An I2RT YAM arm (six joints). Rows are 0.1 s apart.
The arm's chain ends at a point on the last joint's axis. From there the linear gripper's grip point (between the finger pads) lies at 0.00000 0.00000 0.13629 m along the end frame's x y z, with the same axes.
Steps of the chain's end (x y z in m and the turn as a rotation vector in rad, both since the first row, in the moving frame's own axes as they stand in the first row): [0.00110 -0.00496 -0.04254 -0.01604 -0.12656 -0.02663]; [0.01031 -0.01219 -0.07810 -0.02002 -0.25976 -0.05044]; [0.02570 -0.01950 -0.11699 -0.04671 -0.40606 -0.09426]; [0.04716 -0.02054 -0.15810 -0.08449 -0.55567 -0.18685]
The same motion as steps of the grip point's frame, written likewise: [-0.01607 -0.00255 -0.04365 -0.01604 -0.12656 -0.02663]; [-0.02461 -0.00861 -0.08270 -0.02002 -0.25976 -0.05044]; [-0.02774 -0.01075 -0.12821 -0.04671 -0.40606 -0.09426]; [-0.02318 -0.00282 -0.17901 -0.08449 -0.55567 -0.18685]
